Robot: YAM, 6 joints.
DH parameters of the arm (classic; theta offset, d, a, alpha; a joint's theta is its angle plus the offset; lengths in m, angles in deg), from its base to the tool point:
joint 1: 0 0.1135 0.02 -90
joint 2: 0 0 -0.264 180
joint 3: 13.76 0 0.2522 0
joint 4: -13.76 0 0.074 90
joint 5: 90 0 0 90
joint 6: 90 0.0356 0 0
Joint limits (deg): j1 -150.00..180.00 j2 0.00..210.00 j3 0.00..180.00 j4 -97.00..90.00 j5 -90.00..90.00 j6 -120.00..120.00
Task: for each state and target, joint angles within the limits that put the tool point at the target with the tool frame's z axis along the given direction. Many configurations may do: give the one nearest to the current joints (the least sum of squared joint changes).
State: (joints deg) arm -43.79 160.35 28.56 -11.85 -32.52 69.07
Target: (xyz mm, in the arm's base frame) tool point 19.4 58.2 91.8 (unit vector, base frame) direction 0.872 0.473 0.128
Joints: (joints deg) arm -74.29 196.73 0.15 -13.70 -75.30 69.07
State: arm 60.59 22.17 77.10 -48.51 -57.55 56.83
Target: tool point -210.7 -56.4 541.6 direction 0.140 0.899 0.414
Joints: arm 22.29 27.98 121.64 -52.32 -51.17 56.83
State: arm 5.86 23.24 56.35 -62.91 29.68 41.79
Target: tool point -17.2 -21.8 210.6 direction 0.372 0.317 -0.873
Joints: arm 47.38 0.11 36.05 -96.88 3.39 41.79
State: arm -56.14 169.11 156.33 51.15 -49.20 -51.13
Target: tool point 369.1 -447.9 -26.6 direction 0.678 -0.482 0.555
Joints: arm -51.31 196.55 152.60 78.70 -13.17 -51.13
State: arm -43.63 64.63 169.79 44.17 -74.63 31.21
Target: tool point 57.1 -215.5 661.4 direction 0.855 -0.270 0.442
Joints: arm -82.62 90.61 134.01 6.09 -54.44 31.21
